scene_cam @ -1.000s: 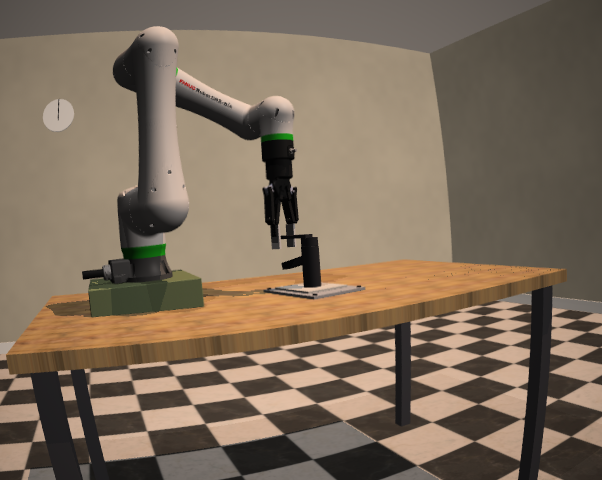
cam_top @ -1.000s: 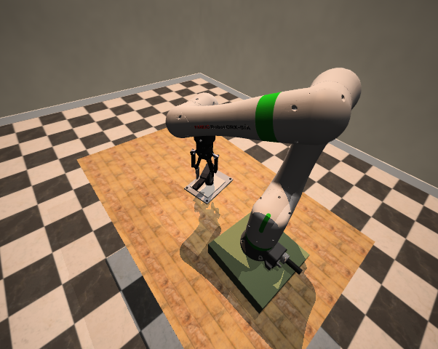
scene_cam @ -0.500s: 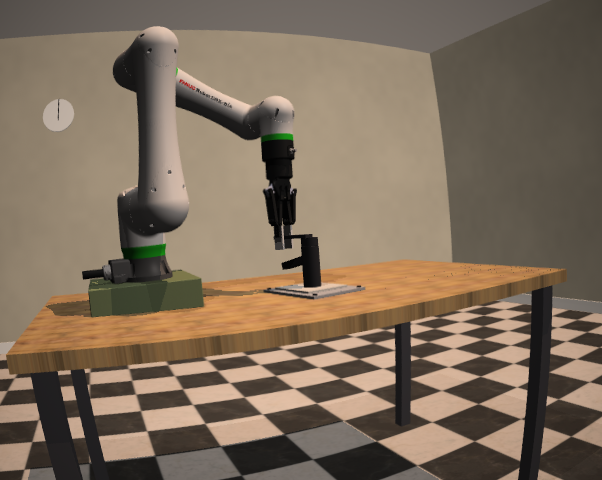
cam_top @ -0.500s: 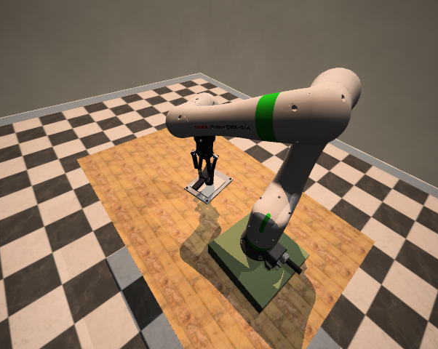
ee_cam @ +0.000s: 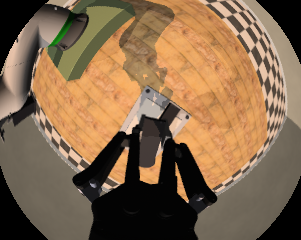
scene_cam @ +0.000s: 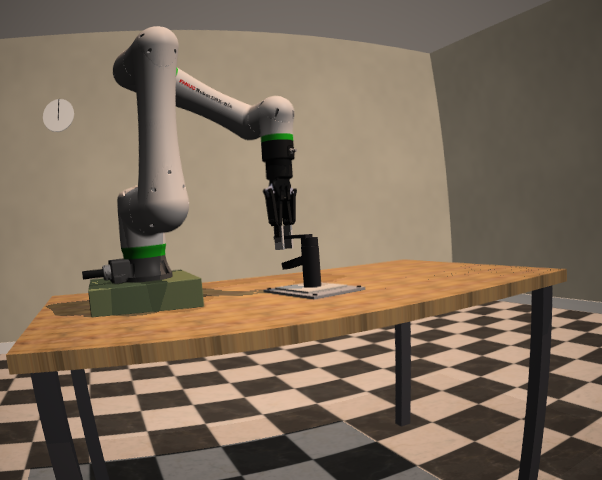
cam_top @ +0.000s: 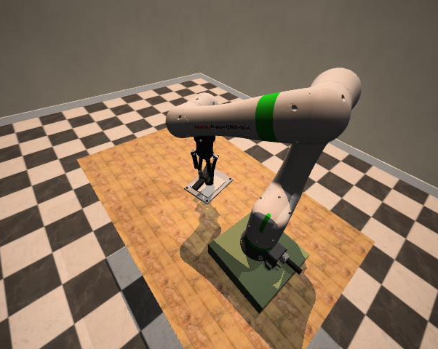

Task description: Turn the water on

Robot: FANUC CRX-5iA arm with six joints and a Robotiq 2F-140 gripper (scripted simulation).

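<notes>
Right now my hand is 2 cm short of the lever and 3 cm to the left of it.
</notes>
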